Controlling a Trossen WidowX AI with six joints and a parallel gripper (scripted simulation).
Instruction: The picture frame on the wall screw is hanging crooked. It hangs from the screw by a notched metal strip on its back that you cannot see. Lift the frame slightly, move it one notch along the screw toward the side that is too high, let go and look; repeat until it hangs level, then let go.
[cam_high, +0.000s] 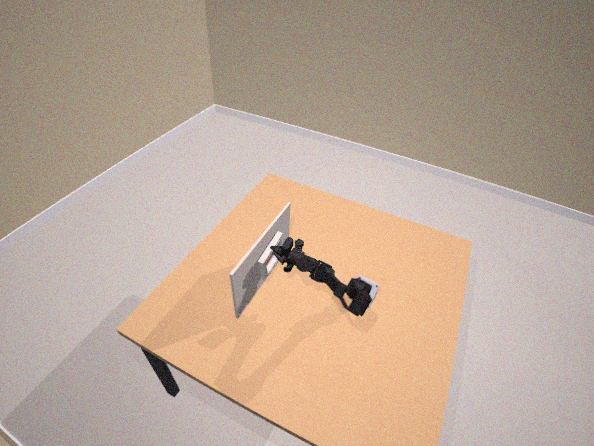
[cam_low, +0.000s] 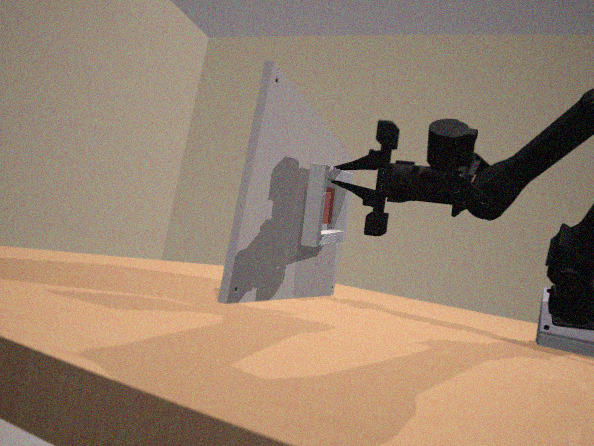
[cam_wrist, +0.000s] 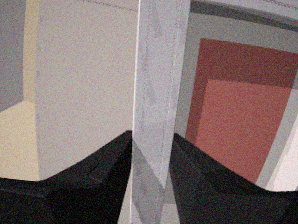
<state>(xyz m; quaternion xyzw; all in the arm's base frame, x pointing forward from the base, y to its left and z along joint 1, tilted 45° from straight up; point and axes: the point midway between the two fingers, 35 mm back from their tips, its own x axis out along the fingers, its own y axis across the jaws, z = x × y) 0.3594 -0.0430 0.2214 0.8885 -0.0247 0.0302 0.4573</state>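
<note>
The picture frame is 10 mm ahead of my gripper tip, 10 mm to the right of it and 50 mm below it. Round my gripper tip: grey wall panel 20 mm ahead, 10 mm to the left, 70 mm below.
</note>
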